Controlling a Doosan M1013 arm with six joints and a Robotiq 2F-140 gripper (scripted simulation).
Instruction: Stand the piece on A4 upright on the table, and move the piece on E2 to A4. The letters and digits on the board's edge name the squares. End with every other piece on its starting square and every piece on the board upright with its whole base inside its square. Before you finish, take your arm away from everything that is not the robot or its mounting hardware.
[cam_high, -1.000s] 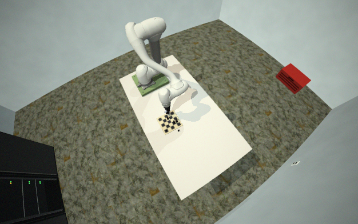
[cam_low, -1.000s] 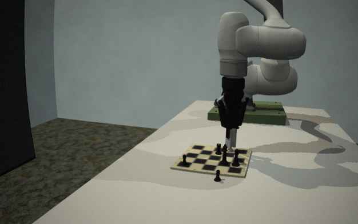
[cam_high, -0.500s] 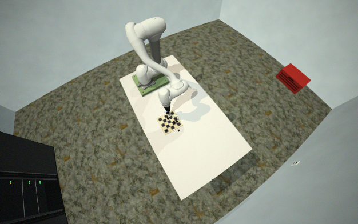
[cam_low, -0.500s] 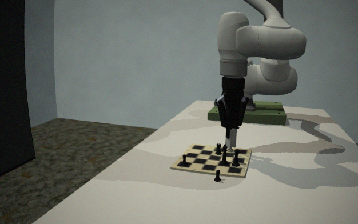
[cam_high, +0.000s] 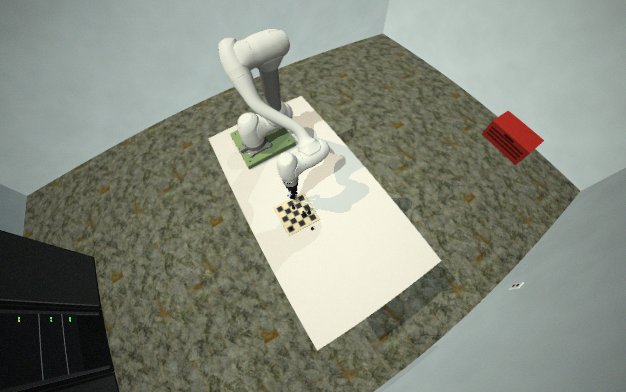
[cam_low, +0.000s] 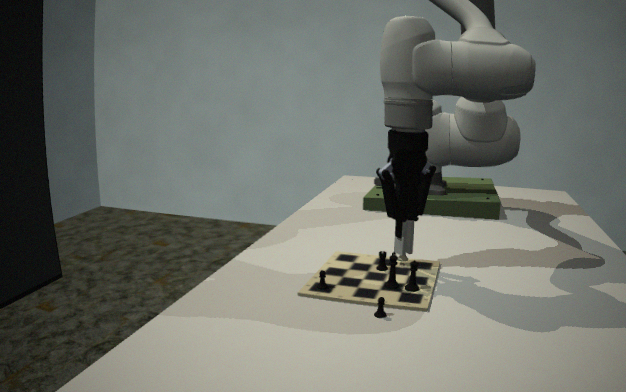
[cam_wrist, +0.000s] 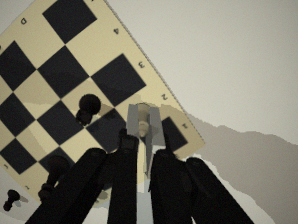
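Now: the black rook 40 mm to the right of my hand, 40 mm below it and 40 mm ahead of it. Also, from my hand: white piece (30 mm below); chessboard (70 mm ahead, 60 mm below, 40 mm to the right).
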